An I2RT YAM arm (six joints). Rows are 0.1 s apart.
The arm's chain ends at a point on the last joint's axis. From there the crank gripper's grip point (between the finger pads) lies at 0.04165 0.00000 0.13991 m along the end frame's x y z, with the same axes.
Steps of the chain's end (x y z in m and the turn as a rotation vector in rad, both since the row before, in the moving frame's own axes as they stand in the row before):
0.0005 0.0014 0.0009 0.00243 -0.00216 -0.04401
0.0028 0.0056 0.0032 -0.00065 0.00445 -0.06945
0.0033 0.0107 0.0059 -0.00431 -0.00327 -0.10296
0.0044 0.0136 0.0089 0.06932 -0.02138 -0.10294
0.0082 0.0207 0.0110 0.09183 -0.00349 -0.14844
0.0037 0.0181 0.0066 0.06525 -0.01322 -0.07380
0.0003 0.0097 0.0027 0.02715 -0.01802 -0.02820
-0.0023 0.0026 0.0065 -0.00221 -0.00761 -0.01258
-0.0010 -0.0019 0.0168 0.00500 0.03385 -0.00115
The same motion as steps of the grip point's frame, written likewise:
0.0001 -0.0008 0.0010 0.00243 -0.00216 -0.04401
0.0033 0.0028 0.0030 -0.00065 0.00445 -0.06945
0.0027 0.0070 0.0060 -0.00431 -0.00327 -0.10296
0.0007 -0.0002 0.0093 0.06932 -0.02138 -0.10294
0.0063 0.0018 0.0103 0.09183 -0.00349 -0.14844
0.0014 0.0060 0.0067 0.06525 -0.01322 -0.07380
-0.0023 0.0048 0.0034 0.02715 -0.01802 -0.02820
-0.0034 0.0024 0.0068 -0.00221 -0.00761 -0.01258
0.0037 -0.0026 0.0153 0.00500 0.03385 -0.00115

